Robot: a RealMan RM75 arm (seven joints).
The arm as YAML. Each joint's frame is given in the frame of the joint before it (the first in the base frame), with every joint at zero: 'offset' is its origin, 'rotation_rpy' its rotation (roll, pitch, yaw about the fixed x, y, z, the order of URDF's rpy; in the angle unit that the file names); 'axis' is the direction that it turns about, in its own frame. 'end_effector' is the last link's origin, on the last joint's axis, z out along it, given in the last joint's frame.
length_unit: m
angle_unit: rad
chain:
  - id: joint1
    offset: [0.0, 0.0, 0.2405]
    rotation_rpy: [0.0, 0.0, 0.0]
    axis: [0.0, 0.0, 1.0]
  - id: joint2
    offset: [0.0, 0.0, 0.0]
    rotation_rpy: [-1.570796, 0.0, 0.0]
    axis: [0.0, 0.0, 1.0]
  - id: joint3
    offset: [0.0, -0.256, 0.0]
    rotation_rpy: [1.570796, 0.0, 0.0]
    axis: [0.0, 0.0, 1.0]
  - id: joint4
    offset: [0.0, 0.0, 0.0]
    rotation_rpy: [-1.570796, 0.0, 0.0]
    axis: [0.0, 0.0, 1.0]
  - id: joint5
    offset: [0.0, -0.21, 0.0]
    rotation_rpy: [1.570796, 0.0, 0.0]
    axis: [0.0, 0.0, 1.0]
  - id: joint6
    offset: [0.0, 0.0, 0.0]
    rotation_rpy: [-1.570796, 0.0, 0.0]
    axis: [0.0, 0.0, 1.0]
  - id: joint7
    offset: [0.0, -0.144, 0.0]
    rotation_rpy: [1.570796, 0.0, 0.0]
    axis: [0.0, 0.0, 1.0]
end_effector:
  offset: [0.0, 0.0, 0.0]
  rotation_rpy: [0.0, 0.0, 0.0]
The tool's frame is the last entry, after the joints.
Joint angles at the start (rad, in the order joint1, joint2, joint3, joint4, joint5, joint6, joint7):
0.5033 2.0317 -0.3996 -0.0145 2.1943 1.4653 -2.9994
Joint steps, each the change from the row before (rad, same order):
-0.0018 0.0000 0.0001 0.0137 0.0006 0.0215 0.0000
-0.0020 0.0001 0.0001 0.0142 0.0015 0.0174 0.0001
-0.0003 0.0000 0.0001 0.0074 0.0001 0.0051 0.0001
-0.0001 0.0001 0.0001 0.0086 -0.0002 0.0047 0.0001
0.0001 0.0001 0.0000 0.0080 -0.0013 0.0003 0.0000
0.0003 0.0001 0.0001 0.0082 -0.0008 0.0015 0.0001
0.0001 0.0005 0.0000 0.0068 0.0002 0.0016 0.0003
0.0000 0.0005 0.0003 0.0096 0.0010 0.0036 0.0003
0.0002 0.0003 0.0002 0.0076 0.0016 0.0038 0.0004
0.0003 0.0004 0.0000 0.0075 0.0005 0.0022 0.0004
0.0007 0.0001 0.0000 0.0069 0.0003 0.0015 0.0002
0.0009 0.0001 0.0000 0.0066 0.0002 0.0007 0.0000
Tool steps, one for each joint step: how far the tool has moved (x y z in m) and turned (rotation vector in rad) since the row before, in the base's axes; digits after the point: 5 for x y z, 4 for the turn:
-0.00149 -0.00280 -0.00154 0.0028 0.0105 0.0120
-0.00089 -0.00273 -0.00180 0.0013 0.0114 0.0075
-0.00029 -0.00098 -0.00124 -0.0017 0.0056 0.0015
-0.00033 -0.00101 -0.00160 -0.0029 0.0065 0.0010
0.00000 -0.00068 -0.00191 -0.0057 0.0054 -0.0018
-0.00017 -0.00070 -0.00180 -0.0047 0.0059 -0.0009
-0.00016 -0.00069 -0.00155 -0.0034 0.0058 -0.0009
-0.00023 -0.00107 -0.00186 -0.0031 0.0083 -0.0009
-0.00029 -0.00082 -0.00126 -0.0014 0.0070 0.0000
-0.00027 -0.00073 -0.00155 -0.0032 0.0064 -0.0006
-0.00030 -0.00049 -0.00137 -0.0032 0.0055 -0.0006
-0.00029 -0.00036 -0.00137 -0.0034 0.0050 -0.0009

